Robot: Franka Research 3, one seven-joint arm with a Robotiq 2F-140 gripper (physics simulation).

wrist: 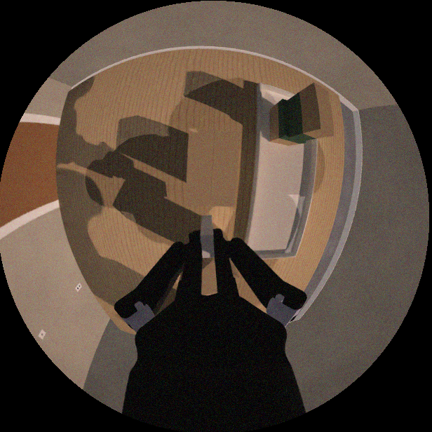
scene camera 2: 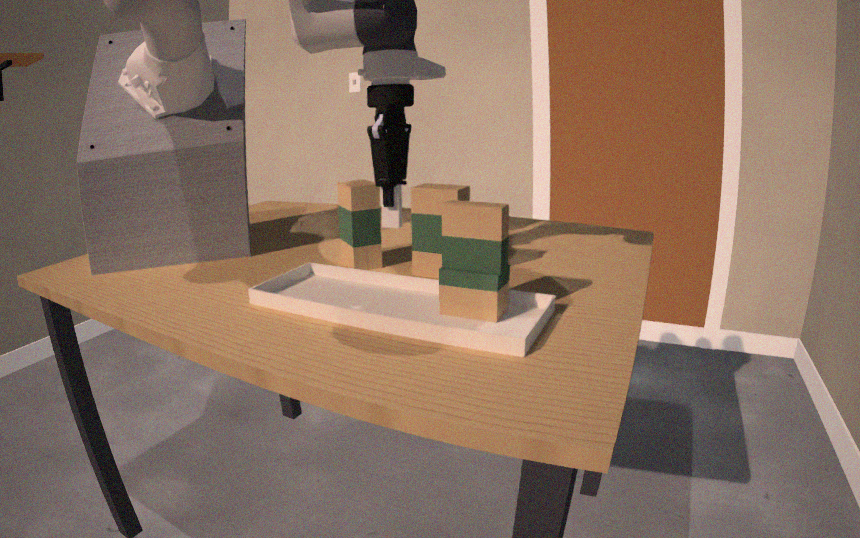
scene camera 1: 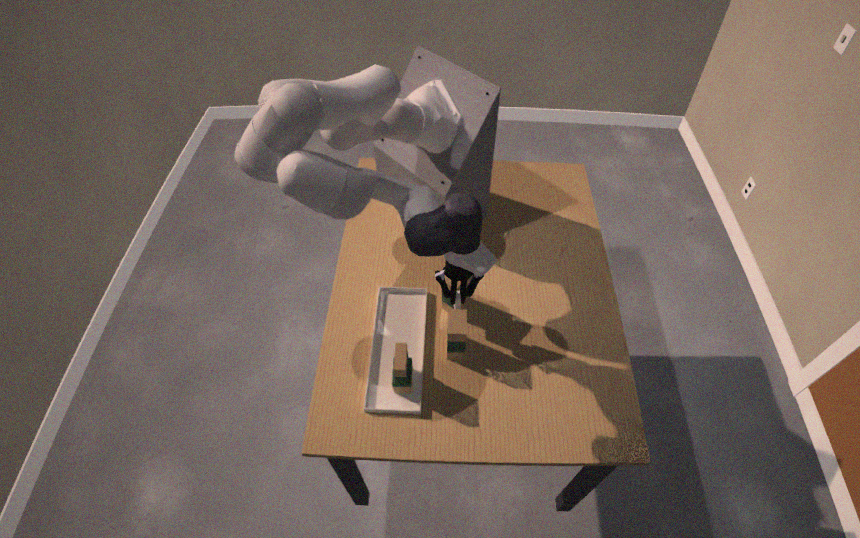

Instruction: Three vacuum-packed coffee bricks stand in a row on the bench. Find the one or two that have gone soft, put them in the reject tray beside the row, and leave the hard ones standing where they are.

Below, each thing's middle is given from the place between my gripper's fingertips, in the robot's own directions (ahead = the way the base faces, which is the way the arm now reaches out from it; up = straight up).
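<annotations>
There's the white reject tray [scene camera 2: 408, 306], and my hand is 190 mm to the left of it, 60 mm above it and 30 mm short of it.
</annotations>
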